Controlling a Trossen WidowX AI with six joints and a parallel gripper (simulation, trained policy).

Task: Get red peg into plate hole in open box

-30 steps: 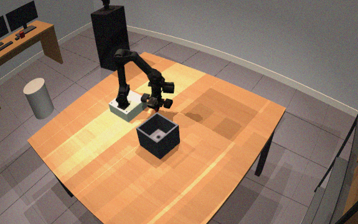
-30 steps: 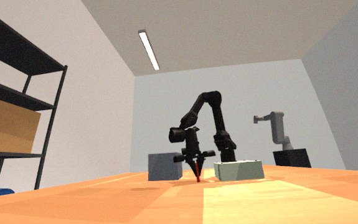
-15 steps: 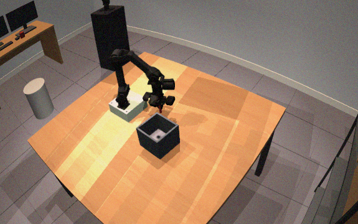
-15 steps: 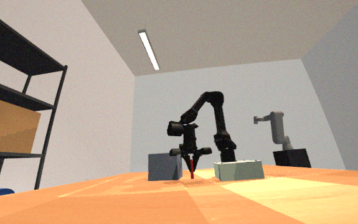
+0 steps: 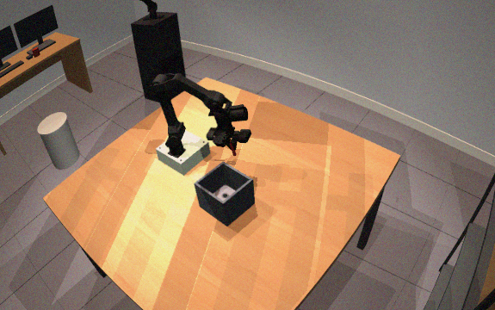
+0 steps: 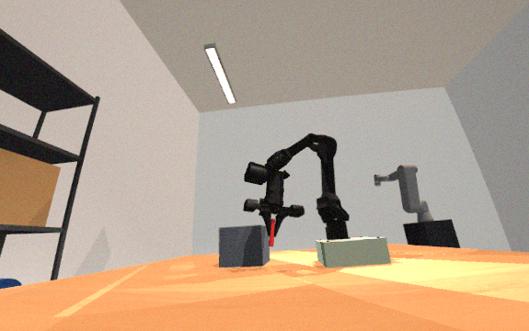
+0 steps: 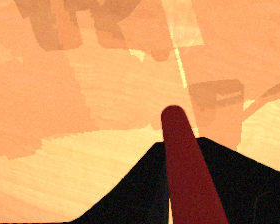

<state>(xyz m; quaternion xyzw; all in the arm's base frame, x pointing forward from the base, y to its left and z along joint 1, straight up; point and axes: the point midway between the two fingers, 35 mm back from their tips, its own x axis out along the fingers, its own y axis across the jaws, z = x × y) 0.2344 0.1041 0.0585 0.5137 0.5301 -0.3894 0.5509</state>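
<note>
The pale plate is 100 mm ahead of my gripper tip, 210 mm to the right of it and 50 mm below it. From my gripper tip the other things lie so: red peg 10 mm above.
</note>
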